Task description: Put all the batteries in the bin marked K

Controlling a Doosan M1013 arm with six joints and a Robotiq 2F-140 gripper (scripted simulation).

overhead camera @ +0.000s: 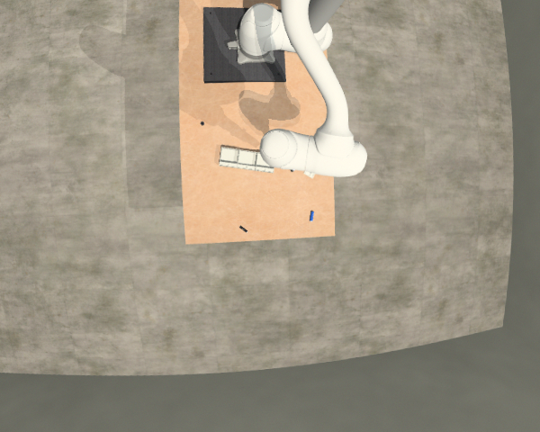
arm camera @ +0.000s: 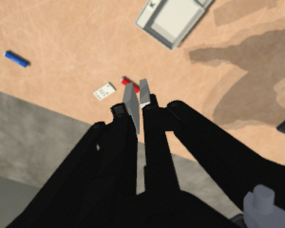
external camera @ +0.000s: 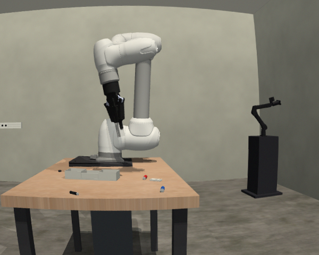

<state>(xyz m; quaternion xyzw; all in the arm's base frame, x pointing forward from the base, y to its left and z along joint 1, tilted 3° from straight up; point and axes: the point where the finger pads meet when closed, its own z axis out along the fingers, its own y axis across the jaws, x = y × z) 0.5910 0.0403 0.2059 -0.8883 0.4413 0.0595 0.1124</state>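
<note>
My gripper is now 40 mm past the grey bin row, 140 mm to the left of it and 210 mm above it. Round my hand: red battery (110 mm to the left, 220 mm below); then small white flat piece (50 mm ahead, 150 mm to the left, 220 mm below); then blue battery (260 mm ahead, 150 mm to the left, 220 mm below).
</note>
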